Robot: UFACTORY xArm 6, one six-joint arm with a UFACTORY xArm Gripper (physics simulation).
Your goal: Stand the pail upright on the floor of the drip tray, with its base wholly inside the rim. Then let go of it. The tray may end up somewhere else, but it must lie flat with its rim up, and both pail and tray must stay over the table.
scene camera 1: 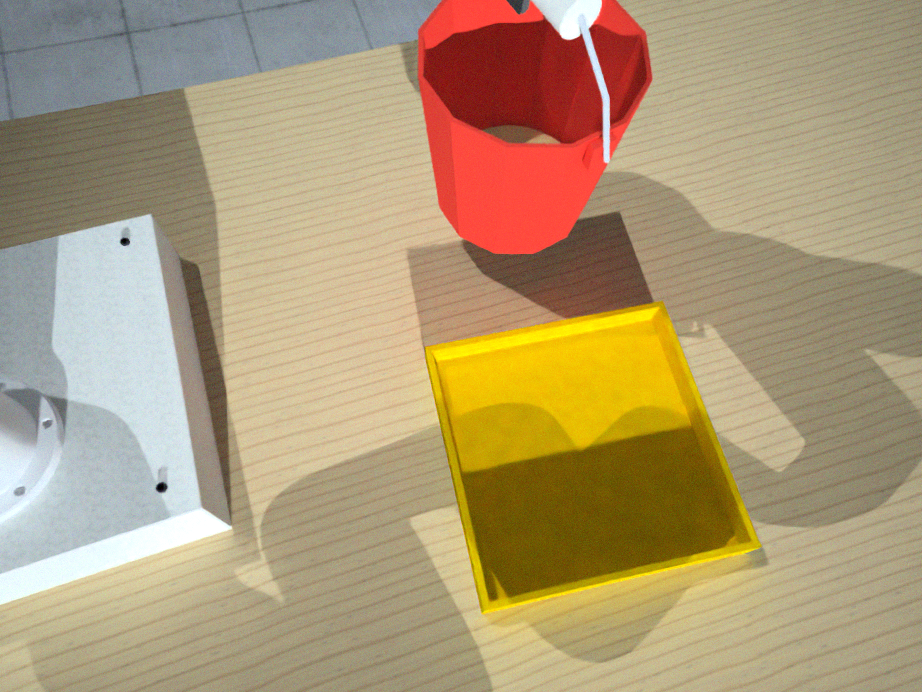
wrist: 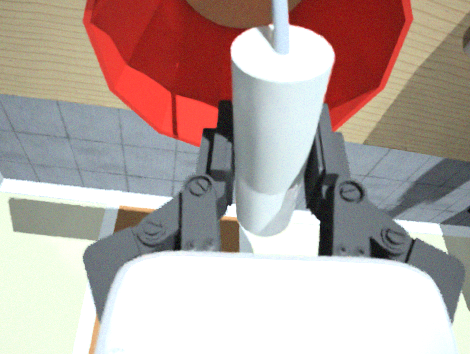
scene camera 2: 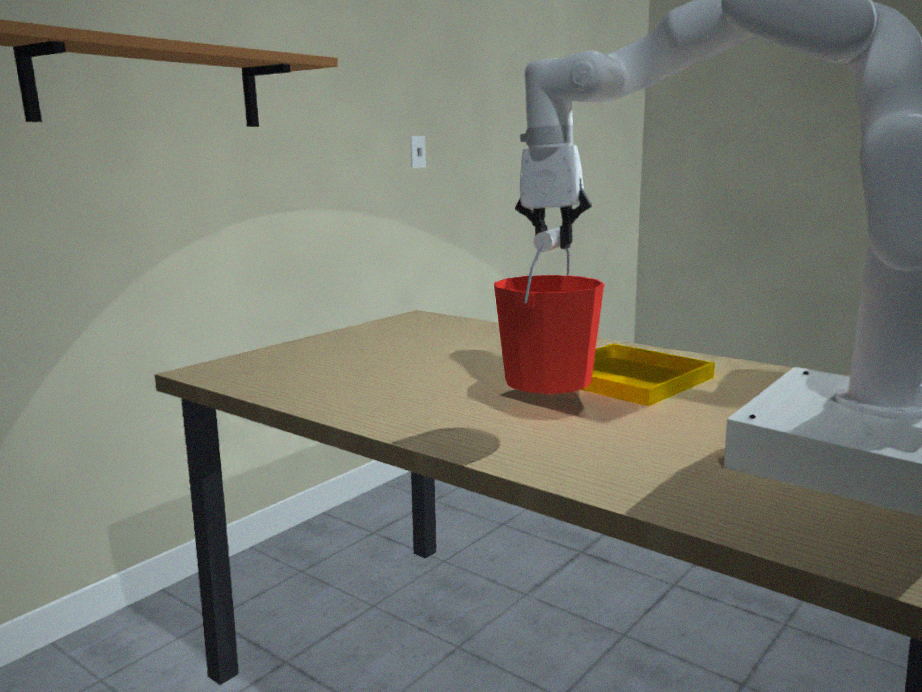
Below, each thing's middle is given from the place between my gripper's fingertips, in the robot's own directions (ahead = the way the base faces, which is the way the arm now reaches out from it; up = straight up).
Scene:
The yellow drip tray (scene camera 1: 581,453) lies 50 mm behind my hand, 260 mm to the right of it and 280 mm below it.

